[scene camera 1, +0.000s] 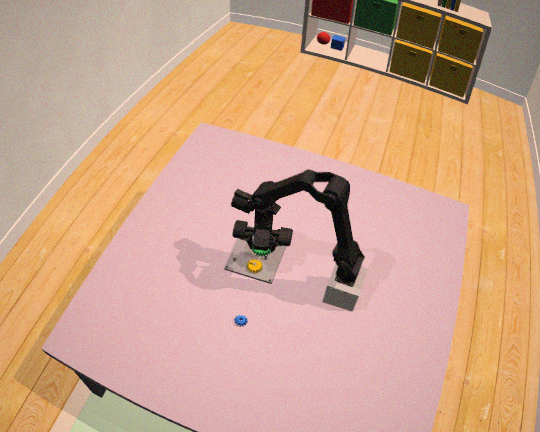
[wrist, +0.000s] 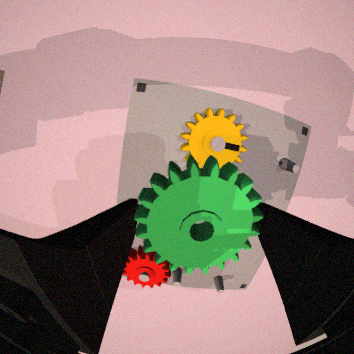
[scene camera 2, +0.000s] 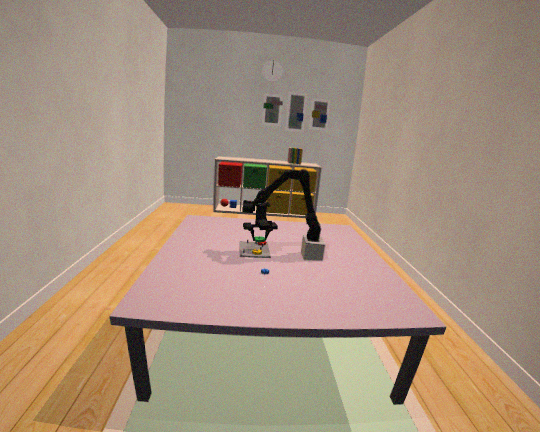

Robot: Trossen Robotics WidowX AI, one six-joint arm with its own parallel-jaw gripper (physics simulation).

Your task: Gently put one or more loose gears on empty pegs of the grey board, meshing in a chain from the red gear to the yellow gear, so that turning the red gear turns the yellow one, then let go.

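Pixels of known places: gripper, fingertip midpoint: (scene camera 1: 261, 249) (wrist: 198, 208) (scene camera 2: 259, 240); arm's base at its link origin: (scene camera 1: 346, 276) (scene camera 2: 312, 239).
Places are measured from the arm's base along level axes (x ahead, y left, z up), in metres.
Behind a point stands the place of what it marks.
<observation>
My gripper (scene camera 1: 261, 248) @[z -0.035, x 0.299, y -0.008 m] (scene camera 2: 260, 237) @[z -0.035, x 0.299, y -0.008 m] (wrist: 198, 208) @[z -0.035, x 0.299, y -0.008 m] is shut on a large green gear (scene camera 1: 261, 252) @[z -0.023, x 0.292, y 0.010 m] (scene camera 2: 259, 239) @[z -0.020, x 0.300, y 0.011 m] (wrist: 170, 220) @[z -0.020, x 0.285, y -0.011 m], holding it above the grey board (scene camera 1: 240, 265) @[z -0.098, x 0.354, y 0.039 m] (scene camera 2: 247, 254) @[z -0.098, x 0.360, y 0.054 m] (wrist: 155, 115) @[z -0.098, x 0.258, y 0.033 m]. The yellow gear (scene camera 1: 254, 266) @[z -0.080, x 0.305, y 0.034 m] (scene camera 2: 257, 252) @[z -0.083, x 0.306, y 0.050 m] (wrist: 202, 135) @[z -0.083, x 0.297, y 0.028 m] sits on the board; in the wrist view the green gear overlaps its edge. The red gear (scene camera 2: 263, 243) (wrist: 145, 270) @[z -0.080, x 0.284, y -0.110 m] is on the board near the left finger. Bare pegs show at the board's right side and beside the red gear; the green gear hides the board's middle. A small blue gear (scene camera 1: 241, 320) @[z -0.088, x 0.256, y 0.246 m] (scene camera 2: 265, 271) @[z -0.092, x 0.260, y 0.251 m] lies loose on the table.
The pink table (scene camera 1: 350, 365) @[z -0.106, x -0.123, y 0.253 m] (scene camera 2: 300, 300) @[z -0.106, x 0.110, y 0.468 m] bears the board and the arm's grey base block (scene camera 1: 341, 296) @[z -0.038, x -0.008, y 0.056 m] (scene camera 2: 313, 249) @[z -0.039, x 0.001, y 0.057 m], which stands to the right of the board. A cube shelf (scene camera 1: 478, 75) (scene camera 2: 215, 185) stands by the far wall, away from the table.
</observation>
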